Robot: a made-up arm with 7 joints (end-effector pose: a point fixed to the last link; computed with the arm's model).
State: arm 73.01 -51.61 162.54 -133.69 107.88 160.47 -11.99
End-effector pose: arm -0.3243 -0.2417 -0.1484 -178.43 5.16 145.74
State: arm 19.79 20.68 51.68 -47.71 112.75 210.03 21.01
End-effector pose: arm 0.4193 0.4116 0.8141 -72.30 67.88 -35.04
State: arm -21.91 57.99 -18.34 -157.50 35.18 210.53 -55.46
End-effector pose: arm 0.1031 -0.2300 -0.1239 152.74 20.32 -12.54
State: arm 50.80 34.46 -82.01 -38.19 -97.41 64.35 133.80
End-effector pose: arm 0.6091 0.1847 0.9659 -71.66 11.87 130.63
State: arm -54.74 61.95 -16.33 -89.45 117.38 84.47 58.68
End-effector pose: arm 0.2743 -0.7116 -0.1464 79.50 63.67 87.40
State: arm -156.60 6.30 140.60 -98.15 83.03 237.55 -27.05
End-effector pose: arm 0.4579 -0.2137 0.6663 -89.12 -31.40 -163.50
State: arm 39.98 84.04 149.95 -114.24 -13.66 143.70 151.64
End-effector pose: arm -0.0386 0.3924 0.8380 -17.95 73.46 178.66
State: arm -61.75 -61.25 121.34 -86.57 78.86 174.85 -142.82
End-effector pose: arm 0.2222 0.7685 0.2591 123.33 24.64 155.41
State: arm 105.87 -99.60 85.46 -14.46 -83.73 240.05 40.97
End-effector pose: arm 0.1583 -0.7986 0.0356 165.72 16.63 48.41
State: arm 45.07 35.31 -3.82 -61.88 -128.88 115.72 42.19
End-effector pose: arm 0.6305 0.6223 0.4799 56.91 -12.10 86.05
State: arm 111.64 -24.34 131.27 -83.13 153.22 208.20 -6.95
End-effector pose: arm -0.2237 -0.6203 0.4945 -121.84 26.73 114.63
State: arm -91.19 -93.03 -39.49 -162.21 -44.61 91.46 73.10
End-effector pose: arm -0.2366 -0.1841 0.5094 -163.48 -8.04 -177.57
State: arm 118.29 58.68 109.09 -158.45 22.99 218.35 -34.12
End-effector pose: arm -0.3141 -0.2526 0.2949 -112.05 -50.89 164.28
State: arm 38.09 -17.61 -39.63 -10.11 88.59 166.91 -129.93
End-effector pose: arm -0.1750 -0.2632 1.0911 -0.69 3.71 137.71
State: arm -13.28 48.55 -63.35 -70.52 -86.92 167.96 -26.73
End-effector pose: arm 0.5855 -0.6004 0.4038 84.72 66.14 4.75
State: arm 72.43 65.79 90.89 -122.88 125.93 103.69 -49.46
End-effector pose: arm -0.5861 0.2887 0.2499 -10.64 27.93 141.32
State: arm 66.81 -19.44 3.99 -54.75 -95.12 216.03 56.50
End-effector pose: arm -0.0435 0.1562 1.0271 51.26 -10.41 -141.57
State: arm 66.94 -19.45 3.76 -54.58 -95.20 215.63 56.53
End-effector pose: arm -0.0430 0.1550 1.0281 50.83 -10.43 -141.85
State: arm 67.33 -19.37 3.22 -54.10 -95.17 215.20 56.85
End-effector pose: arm -0.0415 0.1520 1.0303 50.07 -10.59 -141.84
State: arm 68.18 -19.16 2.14 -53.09 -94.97 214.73 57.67
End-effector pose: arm -0.0383 0.1456 1.0343 48.76 -10.94 -141.33
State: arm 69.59 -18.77 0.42 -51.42 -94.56 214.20 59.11
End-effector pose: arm -0.0334 0.1355 1.0402 46.79 -11.49 -140.15
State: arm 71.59 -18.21 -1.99 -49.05 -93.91 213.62 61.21
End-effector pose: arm -0.0270 0.1213 1.0479 44.15 -12.15 -138.21
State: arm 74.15 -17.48 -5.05 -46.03 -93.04 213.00 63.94
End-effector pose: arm -0.0194 0.1037 1.0565 40.95 -12.77 -135.52
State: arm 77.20 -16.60 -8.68 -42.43 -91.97 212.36 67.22
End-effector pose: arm -0.0117 0.0835 1.0651 37.40 -13.19 -132.13
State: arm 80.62 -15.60 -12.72 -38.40 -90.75 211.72 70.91
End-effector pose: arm -0.0050 0.0619 1.0728 33.78 -13.24 -128.21
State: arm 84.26 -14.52 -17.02 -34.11 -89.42 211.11 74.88
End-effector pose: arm -0.0002 0.0401 1.0790 30.37 -12.87 -123.95
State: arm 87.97 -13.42 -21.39 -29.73 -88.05 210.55 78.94
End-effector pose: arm 0.0019 0.0188 1.0833 27.45 -12.07 -119.61
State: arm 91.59 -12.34 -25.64 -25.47 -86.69 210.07 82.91
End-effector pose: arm 0.0009 -0.0007 1.0857 25.19 -10.97 -115.39
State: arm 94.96 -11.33 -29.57 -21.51 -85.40 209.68 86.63
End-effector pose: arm -0.0027 -0.0180 1.0863 23.65 -9.74 -111.47
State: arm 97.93 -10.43 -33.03 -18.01 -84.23 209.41 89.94
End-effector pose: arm -0.0081 -0.0327 1.0856 22.78 -8.55 -108.00
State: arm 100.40 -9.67 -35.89 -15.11 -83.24 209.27 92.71
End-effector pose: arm -0.0141 -0.0442 1.0840 22.46 -7.54 -105.09
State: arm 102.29 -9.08 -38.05 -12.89 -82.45 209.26 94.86
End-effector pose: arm -0.0197 -0.0529 1.0821 22.49 -6.78 -102.80
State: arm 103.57 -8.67 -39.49 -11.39 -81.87 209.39 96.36
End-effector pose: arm -0.0239 -0.0586 1.0803 22.75 -6.32 -101.16
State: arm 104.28 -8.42 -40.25 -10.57 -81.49 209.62 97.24
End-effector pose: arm -0.0265 -0.0614 1.0790 23.08 -6.13 -100.12
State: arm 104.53 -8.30 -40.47 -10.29 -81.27 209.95 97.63
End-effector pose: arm -0.0274 -0.0621 1.0783 23.46 -6.15 -99.56
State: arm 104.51 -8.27 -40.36 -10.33 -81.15 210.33 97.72
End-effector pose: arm -0.0273 -0.0617 1.0778 23.84 -6.28 -99.29
